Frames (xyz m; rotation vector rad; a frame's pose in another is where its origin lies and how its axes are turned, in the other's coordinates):
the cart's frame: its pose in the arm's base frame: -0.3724 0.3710 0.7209 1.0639 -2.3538 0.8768
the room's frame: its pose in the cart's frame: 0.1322 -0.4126 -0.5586 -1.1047 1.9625 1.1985
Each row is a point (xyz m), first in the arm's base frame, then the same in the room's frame.
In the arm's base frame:
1: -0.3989 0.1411 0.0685
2: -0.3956 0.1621 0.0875
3: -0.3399 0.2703 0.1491
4: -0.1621 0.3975 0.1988
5: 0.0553 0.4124 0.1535
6: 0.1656 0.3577 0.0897
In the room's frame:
1: -0.9609 0.9723 -0.0225
2: -0.9376 0.9621 -0.0095
3: -0.8075 0.9543 0.0308
4: -0.5901 0.9999 0.0008
5: -0.4564 1.1113 -0.1380
6: -0.4446 1.1869 -0.2536

